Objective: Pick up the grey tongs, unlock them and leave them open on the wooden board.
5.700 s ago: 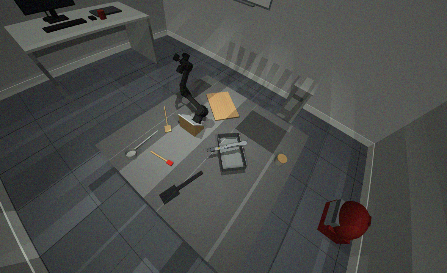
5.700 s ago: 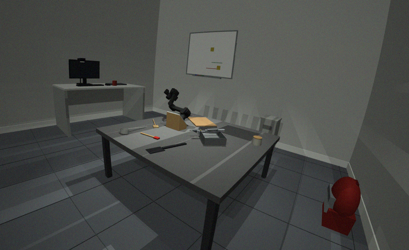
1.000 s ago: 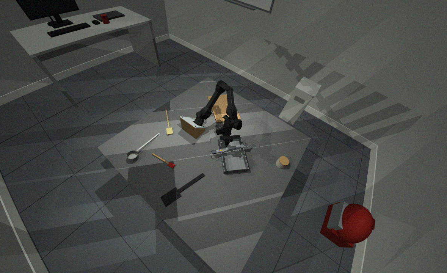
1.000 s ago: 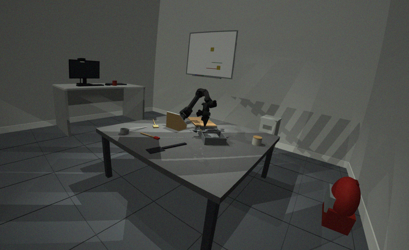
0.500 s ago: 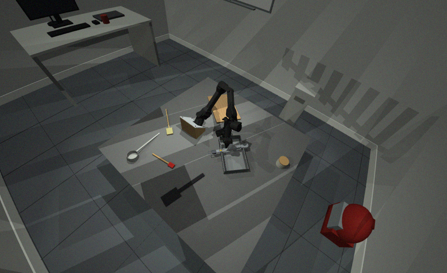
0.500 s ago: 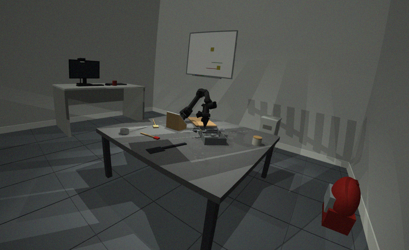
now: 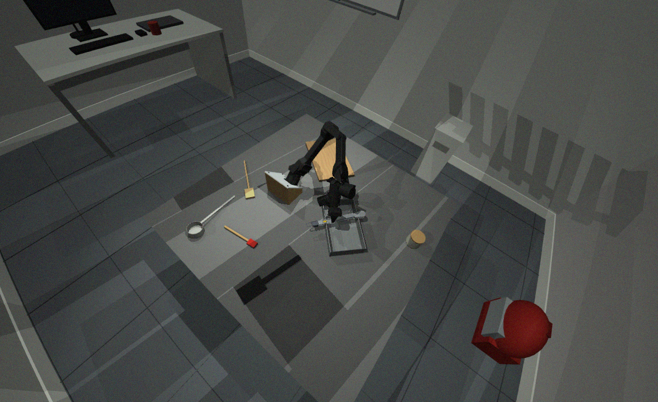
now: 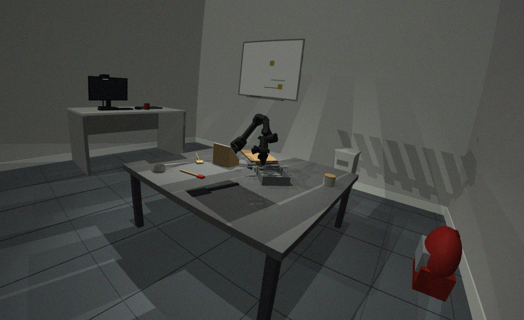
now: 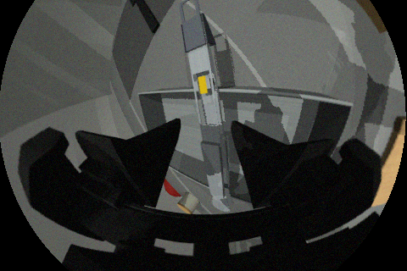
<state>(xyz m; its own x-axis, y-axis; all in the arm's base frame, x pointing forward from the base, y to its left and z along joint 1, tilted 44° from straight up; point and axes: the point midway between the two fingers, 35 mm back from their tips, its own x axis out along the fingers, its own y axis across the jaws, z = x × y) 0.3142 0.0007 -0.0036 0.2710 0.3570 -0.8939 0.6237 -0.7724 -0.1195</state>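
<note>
My gripper tip is now 3 cm to the left of the yellow lock piece and 2 cm past it. The rest, counted from my gripper tip: red-tipped spatula (36 cm to the right, 26 cm behind, 7 cm below); then black turner (42 cm to the right, 7 cm below, 3 cm behind); then roasting tin (5 cm ahead, 4 cm below, 3 cm to the left).
</note>
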